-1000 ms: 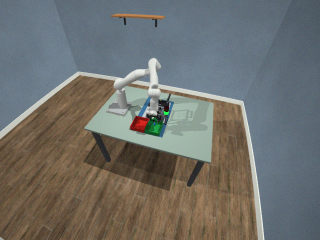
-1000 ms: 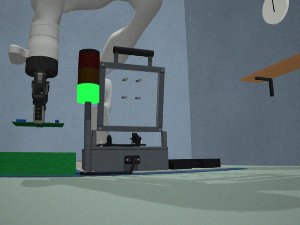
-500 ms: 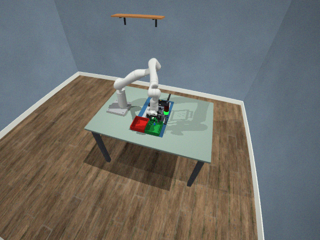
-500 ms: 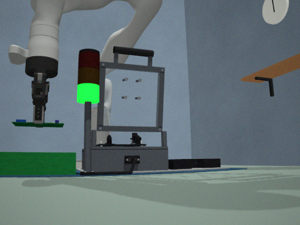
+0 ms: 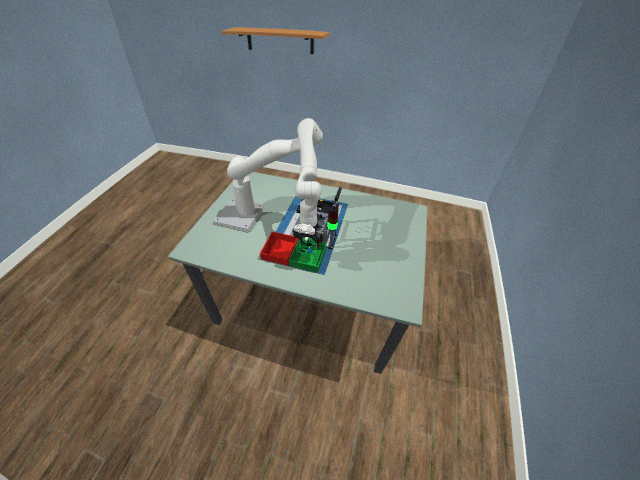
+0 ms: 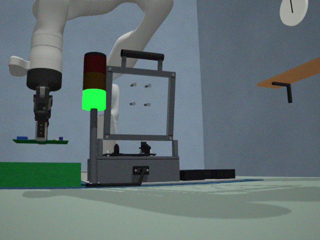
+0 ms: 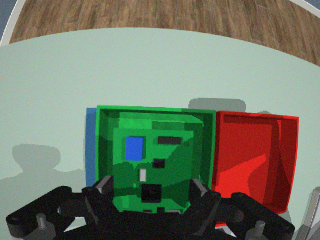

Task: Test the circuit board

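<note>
The green bin lies 90 mm below my hand. The rest, counted from my hand: red bin: 150 mm behind, 30 mm to the right, 90 mm below; then green circuit board: 10 mm below; then clear lid: 30 mm ahead, 210 mm to the left, 80 mm above.
</note>
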